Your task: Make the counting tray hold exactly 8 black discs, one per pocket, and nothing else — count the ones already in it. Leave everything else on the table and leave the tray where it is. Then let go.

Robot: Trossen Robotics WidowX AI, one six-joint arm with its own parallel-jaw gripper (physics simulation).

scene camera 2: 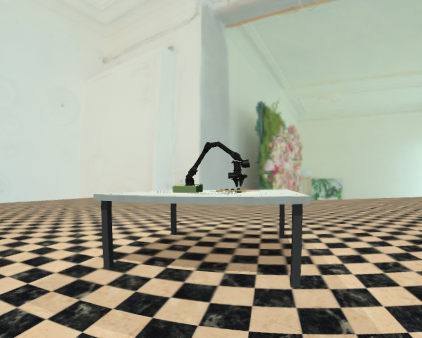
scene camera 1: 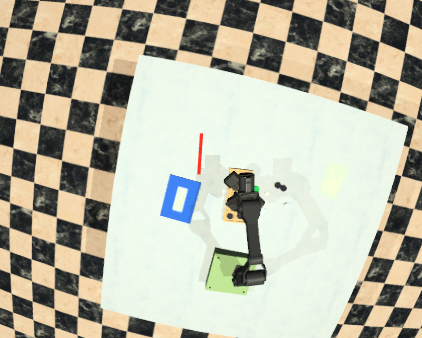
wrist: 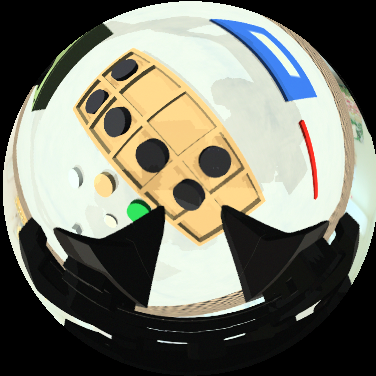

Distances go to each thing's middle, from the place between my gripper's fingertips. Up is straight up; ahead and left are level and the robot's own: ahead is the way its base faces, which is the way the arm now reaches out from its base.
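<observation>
With the tan counting tray (wrist: pixel 162 106) in sight, I find my hand 60 mm beyond it and 30 mm above it.
</observation>
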